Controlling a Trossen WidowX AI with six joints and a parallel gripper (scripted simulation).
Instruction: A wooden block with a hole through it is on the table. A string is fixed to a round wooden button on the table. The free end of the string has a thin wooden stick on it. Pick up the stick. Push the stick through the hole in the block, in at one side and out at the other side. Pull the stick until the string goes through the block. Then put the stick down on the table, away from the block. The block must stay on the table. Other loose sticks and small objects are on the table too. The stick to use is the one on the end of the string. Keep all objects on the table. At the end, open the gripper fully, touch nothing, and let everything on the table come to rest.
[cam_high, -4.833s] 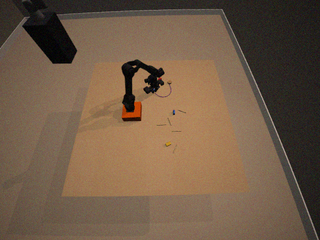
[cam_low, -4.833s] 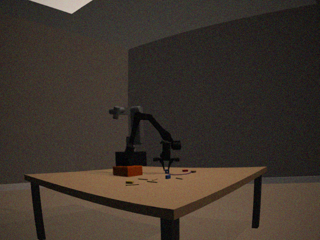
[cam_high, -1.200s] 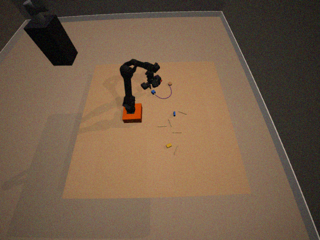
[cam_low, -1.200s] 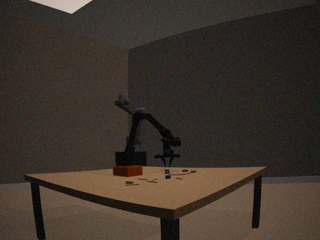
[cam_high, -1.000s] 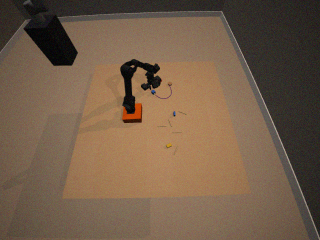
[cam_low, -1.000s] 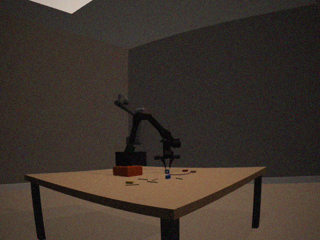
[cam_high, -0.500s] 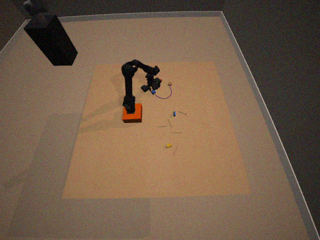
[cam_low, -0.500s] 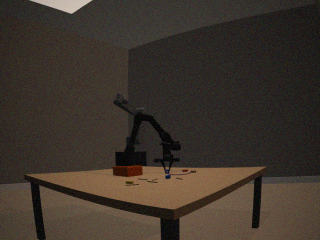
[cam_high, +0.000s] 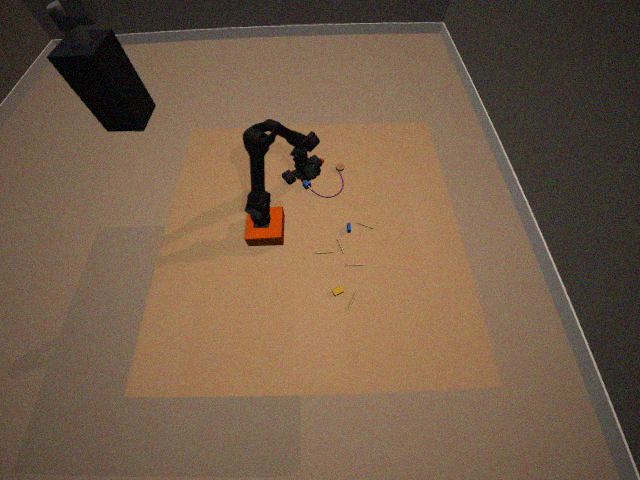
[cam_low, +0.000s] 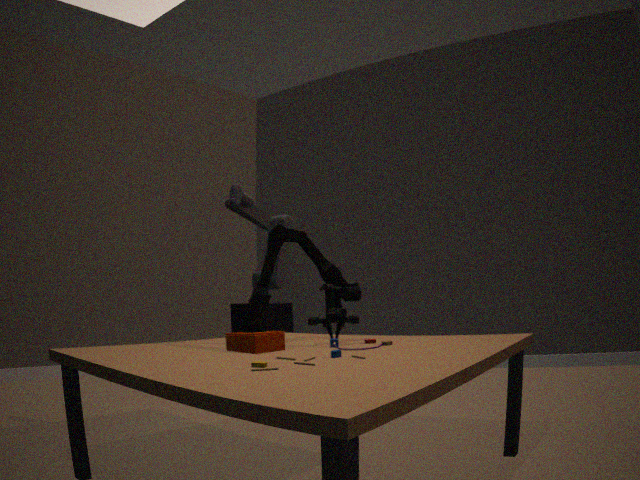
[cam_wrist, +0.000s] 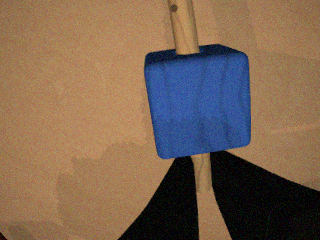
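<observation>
The thin wooden stick lies 3 cm ahead of my gripper tip and 3 cm to the right of it. Round my gripper tip: yellow piece 16 cm ahead, 53 cm to the right; then round wooden button 17 cm ahead, 9 cm to the left; then red piece 8 cm ahead, 13 cm to the left.
</observation>
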